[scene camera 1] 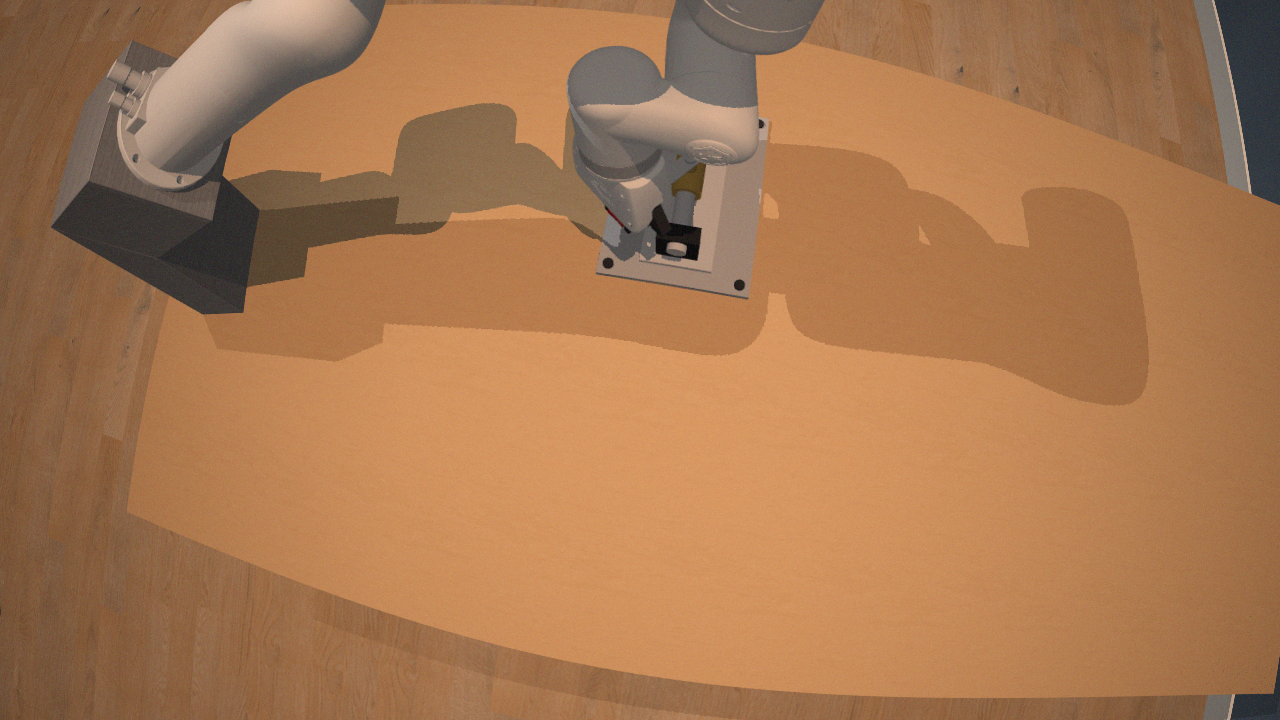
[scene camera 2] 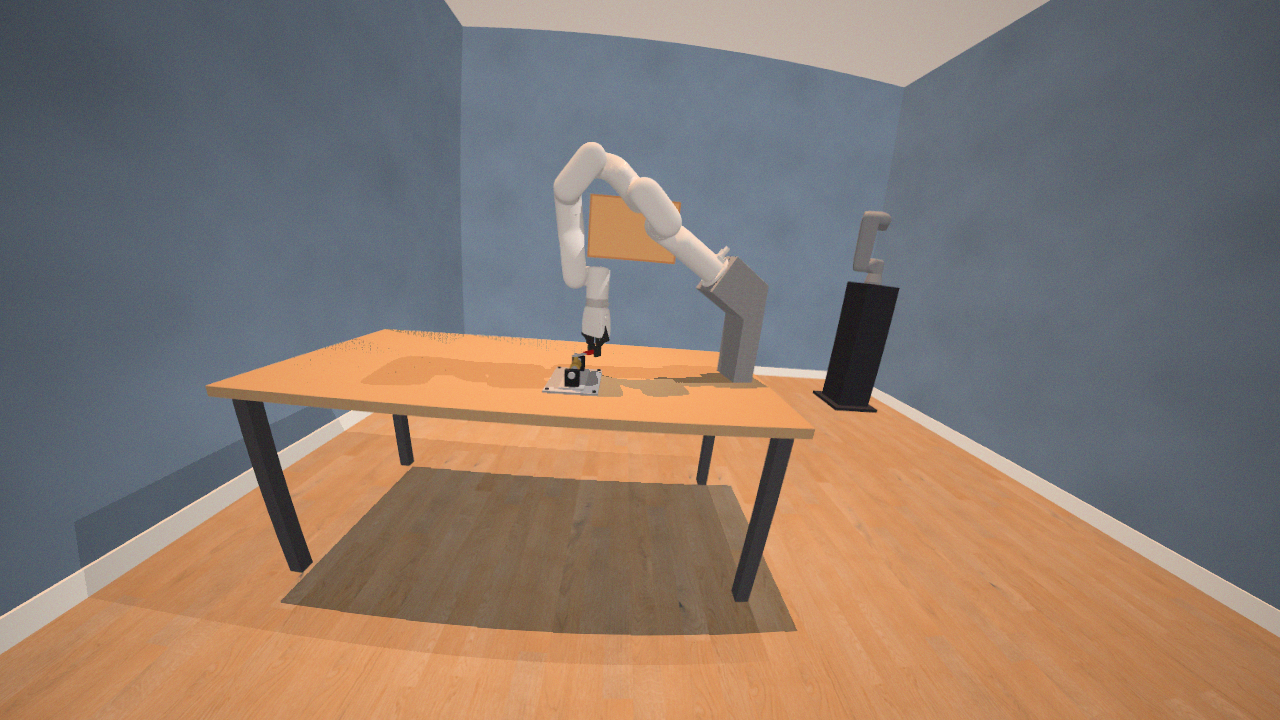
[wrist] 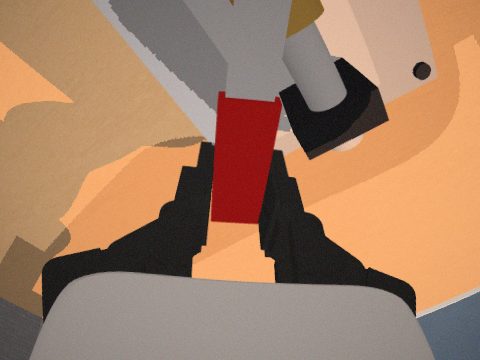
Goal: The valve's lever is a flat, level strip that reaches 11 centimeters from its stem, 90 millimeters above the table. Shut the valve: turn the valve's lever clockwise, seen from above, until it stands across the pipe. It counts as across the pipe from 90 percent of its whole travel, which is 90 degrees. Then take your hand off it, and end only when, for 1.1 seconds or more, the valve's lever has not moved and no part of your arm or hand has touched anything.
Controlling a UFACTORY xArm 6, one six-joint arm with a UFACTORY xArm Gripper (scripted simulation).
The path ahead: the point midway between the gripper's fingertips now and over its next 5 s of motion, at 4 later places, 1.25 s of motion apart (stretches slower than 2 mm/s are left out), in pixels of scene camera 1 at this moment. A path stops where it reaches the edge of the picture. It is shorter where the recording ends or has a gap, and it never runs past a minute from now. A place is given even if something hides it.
My gripper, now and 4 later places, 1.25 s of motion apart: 628, 213; 617, 200; 611, 186; 608, 172; 608, 158
